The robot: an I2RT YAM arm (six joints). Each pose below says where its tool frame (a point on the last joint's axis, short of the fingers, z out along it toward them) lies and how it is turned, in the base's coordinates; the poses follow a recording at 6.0 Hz.
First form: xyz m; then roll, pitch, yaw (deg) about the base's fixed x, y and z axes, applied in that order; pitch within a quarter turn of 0, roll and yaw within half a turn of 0.
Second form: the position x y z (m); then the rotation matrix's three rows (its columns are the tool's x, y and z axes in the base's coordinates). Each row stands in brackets. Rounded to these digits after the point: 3 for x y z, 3 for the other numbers.
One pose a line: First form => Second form
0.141 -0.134 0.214 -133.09 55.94 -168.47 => [0.141 -0.134 0.214], [[-0.549 0.456 0.701], [-0.112 0.790 -0.602], [-0.828 -0.409 -0.383]]
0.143 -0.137 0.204 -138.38 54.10 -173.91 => [0.143 -0.137 0.204], [[-0.583 0.456 0.673], [-0.062 0.800 -0.596], [-0.810 -0.389 -0.438]]
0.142 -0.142 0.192 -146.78 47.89 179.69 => [0.142 -0.142 0.192], [[-0.671 0.411 0.618], [0.004 0.834 -0.551], [-0.742 -0.367 -0.561]]
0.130 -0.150 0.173 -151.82 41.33 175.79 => [0.130 -0.150 0.173], [[-0.749 0.376 0.546], [0.055 0.856 -0.514], [-0.660 -0.355 -0.662]]
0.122 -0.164 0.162 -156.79 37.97 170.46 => [0.122 -0.164 0.162], [[-0.777 0.391 0.492], [0.131 0.866 -0.482], [-0.615 -0.311 -0.725]]
